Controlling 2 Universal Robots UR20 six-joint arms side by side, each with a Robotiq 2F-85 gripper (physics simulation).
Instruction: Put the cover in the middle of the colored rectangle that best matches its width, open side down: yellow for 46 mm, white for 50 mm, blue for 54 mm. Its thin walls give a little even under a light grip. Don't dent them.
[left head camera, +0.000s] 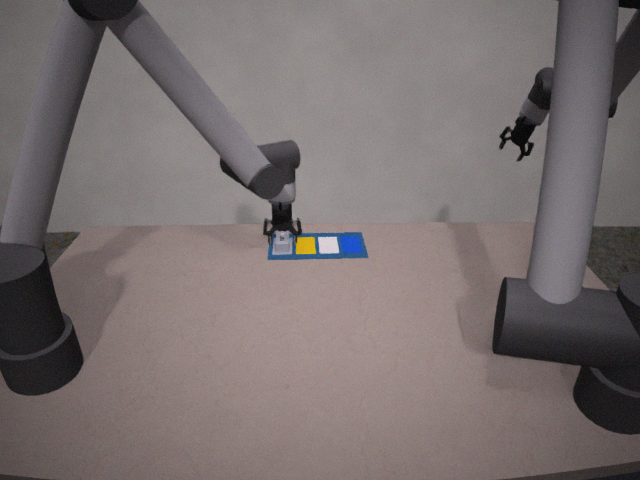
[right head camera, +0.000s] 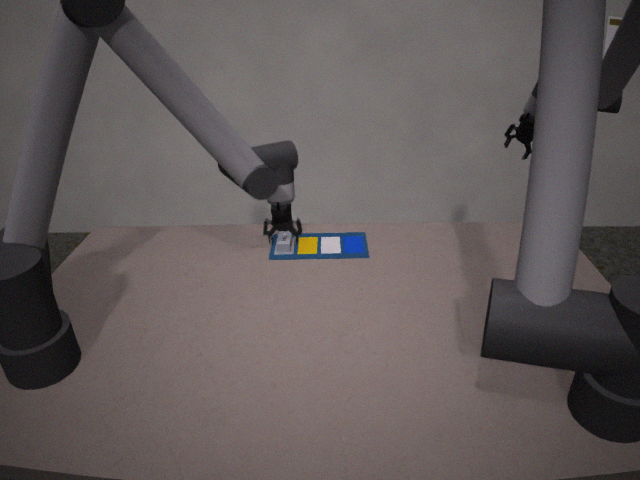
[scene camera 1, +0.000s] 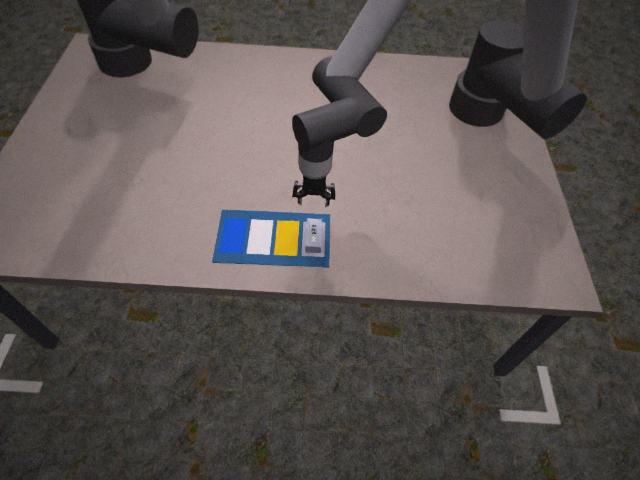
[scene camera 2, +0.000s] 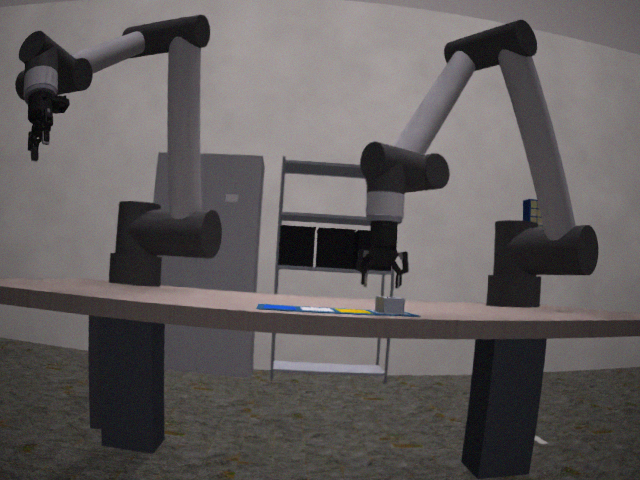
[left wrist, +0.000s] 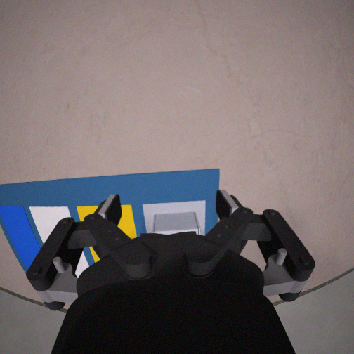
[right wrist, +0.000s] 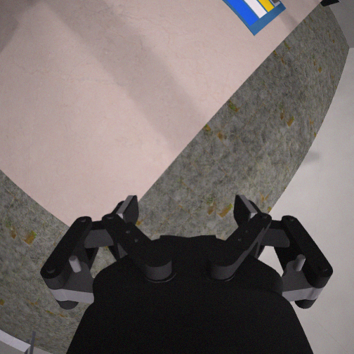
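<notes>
The light grey cover (left head camera: 282, 244) (right head camera: 283, 244) (scene camera 1: 313, 238) (scene camera 2: 390, 305) (left wrist: 176, 221) stands with its closed, marked face up on the pale end field of the blue board (scene camera 1: 273, 261) (left wrist: 100, 187). Beside it lie the yellow rectangle (left head camera: 305, 245) (scene camera 1: 286, 238), the white rectangle (left head camera: 328, 245) (scene camera 1: 260, 237) and the blue rectangle (left head camera: 352, 245) (scene camera 1: 233, 236). My left gripper (left head camera: 283, 239) (right head camera: 283, 239) (scene camera 1: 313, 203) (scene camera 2: 381, 284) (left wrist: 167, 202) is open, pointing down, a little above the cover. The gripper body hides part of the cover in the left wrist view. My right gripper (left head camera: 510, 153) (right head camera: 516, 151) (scene camera 2: 40, 149) (right wrist: 186, 205) is open and empty, high up.
The board lies near one long edge of the table (left head camera: 330, 361) (scene camera 1: 413, 155). The right arm is raised well away from the board. A grey cabinet (scene camera 2: 232, 232) and a shelf rack (scene camera 2: 323, 166) stand behind the table in scene camera 2.
</notes>
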